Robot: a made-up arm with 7 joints.
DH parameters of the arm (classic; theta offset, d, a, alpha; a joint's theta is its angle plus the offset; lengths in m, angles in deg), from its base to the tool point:
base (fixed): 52.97 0 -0.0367 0
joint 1: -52.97 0.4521 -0.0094 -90
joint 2: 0 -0.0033 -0.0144 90
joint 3: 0 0.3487 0.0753 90
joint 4: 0 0.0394 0.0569 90
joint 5: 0 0.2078 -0.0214 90
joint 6: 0 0.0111 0.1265 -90
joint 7: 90 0.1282 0.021 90
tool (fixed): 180 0.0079 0 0
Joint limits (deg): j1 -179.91..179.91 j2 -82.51..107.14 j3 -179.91..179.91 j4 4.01..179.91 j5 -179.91..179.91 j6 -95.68..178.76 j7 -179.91..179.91
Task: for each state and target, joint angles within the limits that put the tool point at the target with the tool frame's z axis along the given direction. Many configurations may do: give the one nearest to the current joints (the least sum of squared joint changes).
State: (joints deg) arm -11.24 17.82 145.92 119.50 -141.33 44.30 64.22
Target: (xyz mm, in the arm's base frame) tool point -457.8 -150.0 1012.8 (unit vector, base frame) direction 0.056 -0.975 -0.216
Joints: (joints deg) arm 43.58 -19.73 136.18 144.61 -179.91 20.06 91.95
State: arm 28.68 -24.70 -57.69 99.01 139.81 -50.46 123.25
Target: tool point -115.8 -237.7 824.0 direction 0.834 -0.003 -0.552
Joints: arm 1.13 -12.79 -49.41 104.28 123.75 -95.68 105.84
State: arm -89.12 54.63 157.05 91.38 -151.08 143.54 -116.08
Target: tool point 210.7 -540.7 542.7 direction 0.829 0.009 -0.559
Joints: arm -71.98 77.45 148.20 130.28 -169.44 178.76 -70.70
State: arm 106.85 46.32 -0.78 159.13 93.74 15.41 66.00
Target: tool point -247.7 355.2 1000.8 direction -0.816 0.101 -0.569
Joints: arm 127.44 27.77 18.59 164.94 112.65 8.73 85.30
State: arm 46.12 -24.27 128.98 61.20 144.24 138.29 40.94
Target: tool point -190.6 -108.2 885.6 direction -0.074 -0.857 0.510
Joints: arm 58.12 15.05 139.49 37.93 135.29 178.76 15.00
